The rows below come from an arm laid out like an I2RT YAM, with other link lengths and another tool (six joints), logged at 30 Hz.
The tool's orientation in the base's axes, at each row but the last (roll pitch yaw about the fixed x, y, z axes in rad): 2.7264 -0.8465 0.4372; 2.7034 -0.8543 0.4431; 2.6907 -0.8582 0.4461; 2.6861 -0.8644 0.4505; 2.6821 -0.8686 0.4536; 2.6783 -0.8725 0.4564; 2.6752 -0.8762 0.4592; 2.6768 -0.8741 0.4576; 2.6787 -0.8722 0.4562; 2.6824 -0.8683 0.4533; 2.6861 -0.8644 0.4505; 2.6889 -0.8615 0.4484
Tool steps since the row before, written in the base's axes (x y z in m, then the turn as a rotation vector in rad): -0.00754 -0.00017 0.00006 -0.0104 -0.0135 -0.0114; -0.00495 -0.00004 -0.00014 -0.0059 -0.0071 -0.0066; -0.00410 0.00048 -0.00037 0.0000 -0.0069 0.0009; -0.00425 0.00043 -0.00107 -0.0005 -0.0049 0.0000; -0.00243 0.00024 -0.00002 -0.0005 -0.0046 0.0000; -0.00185 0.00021 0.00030 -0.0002 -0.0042 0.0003; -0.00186 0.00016 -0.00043 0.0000 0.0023 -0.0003; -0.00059 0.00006 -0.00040 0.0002 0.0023 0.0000; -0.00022 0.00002 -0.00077 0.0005 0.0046 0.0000; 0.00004 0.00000 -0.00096 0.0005 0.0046 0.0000; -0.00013 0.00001 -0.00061 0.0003 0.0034 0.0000; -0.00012 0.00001 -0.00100 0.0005 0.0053 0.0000
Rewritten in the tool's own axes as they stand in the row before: -0.00453 -0.00068 -0.00599 -0.0186 0.0087 -0.0003; -0.00305 -0.00049 -0.00387 -0.0105 0.0044 -0.0001; -0.00256 -0.00094 -0.00312 -0.0013 0.0068 0.0002; -0.00318 -0.00110 -0.00285 -0.0017 0.0046 0.0001; -0.00136 -0.00045 -0.00198 -0.0016 0.0043 0.0000; -0.00078 -0.00028 -0.00170 -0.0011 0.0041 0.0001; -0.00135 -0.00044 -0.00128 0.0004 -0.0023 -0.0001; -0.00063 -0.00022 -0.00026 0.0008 -0.0022 -0.0001; -0.00071 -0.00026 0.00026 0.0016 -0.0043 0.0000; -0.00071 -0.00027 0.00059 0.0016 -0.0043 -0.0001; -0.00054 -0.00020 0.00025 0.0011 -0.0032 -0.0001; -0.00083 -0.00031 0.00049 0.0018 -0.0050 -0.0001
